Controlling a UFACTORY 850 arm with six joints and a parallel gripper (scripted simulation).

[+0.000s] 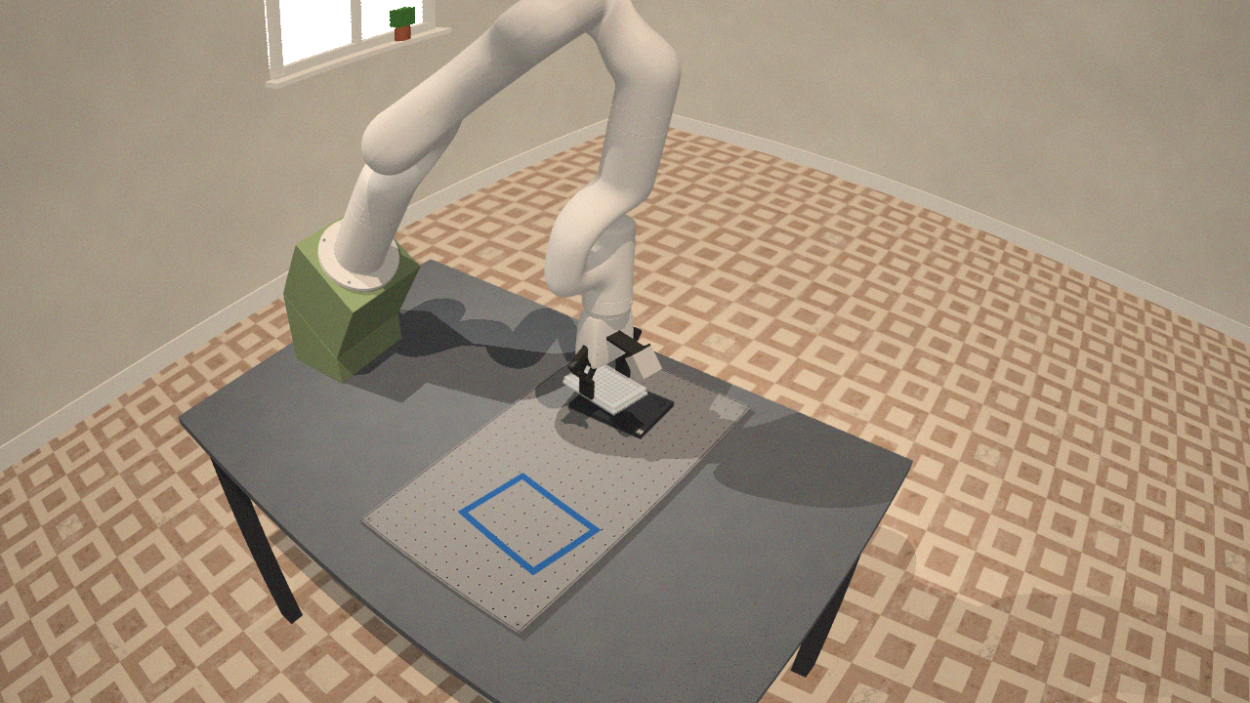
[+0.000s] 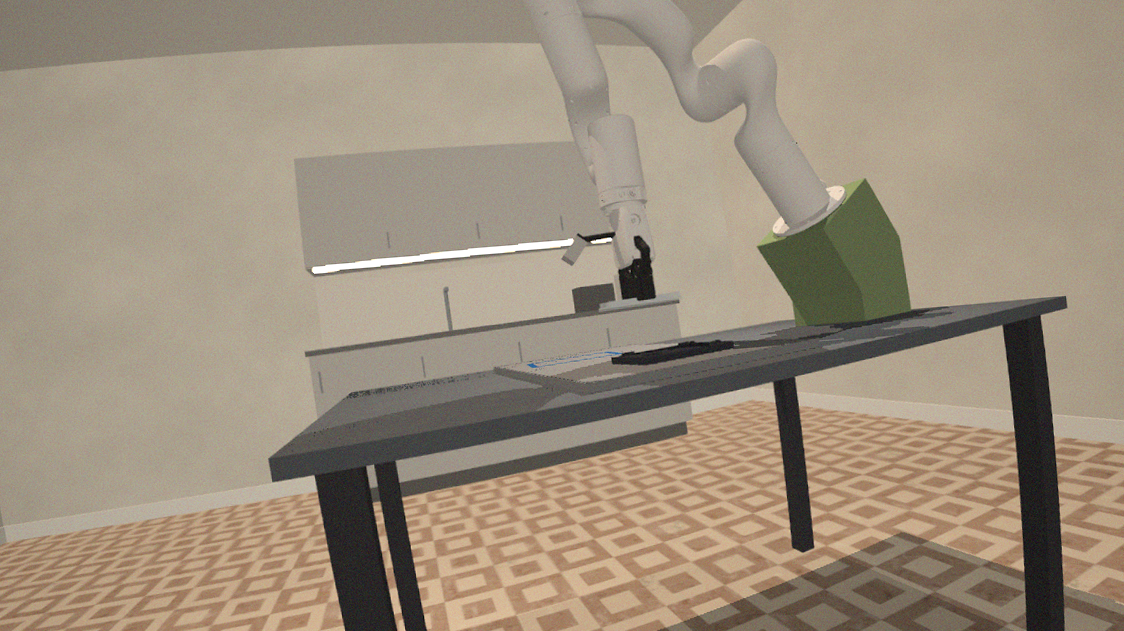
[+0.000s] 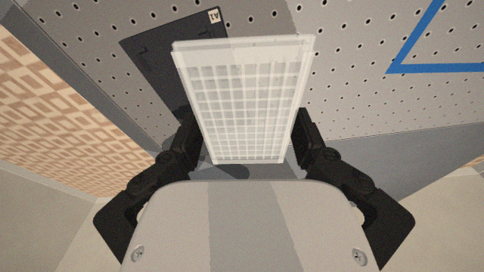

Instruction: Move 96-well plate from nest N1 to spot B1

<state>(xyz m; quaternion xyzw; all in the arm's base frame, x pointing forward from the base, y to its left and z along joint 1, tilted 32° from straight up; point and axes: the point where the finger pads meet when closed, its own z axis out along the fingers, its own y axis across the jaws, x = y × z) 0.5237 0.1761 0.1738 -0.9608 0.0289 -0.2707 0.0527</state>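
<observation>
Right now my hand is 10 cm above the label, 6 cm short of it and 3 cm to the right of it. From my hand the other things lie so: black plate nest: 10 cm below, 7 cm to the left, 2 cm behind; 96-well plate: 1 cm below.
</observation>
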